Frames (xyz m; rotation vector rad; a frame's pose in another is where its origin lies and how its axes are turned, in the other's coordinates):
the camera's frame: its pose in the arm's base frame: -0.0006 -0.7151 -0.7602 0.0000 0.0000 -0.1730
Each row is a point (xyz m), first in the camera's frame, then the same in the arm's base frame.
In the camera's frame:
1: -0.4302 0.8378 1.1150
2: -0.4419 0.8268 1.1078
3: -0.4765 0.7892 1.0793
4: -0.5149 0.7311 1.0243
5: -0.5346 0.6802 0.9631
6: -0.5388 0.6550 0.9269
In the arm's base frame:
1: -0.2802 0.1842 0.3548
2: -0.2936 0.1754 0.3476
3: -0.3341 0.1443 0.3191
4: -0.3820 0.0937 0.2641
5: -0.4101 0.0470 0.2029
6: -0.4186 0.0229 0.1667

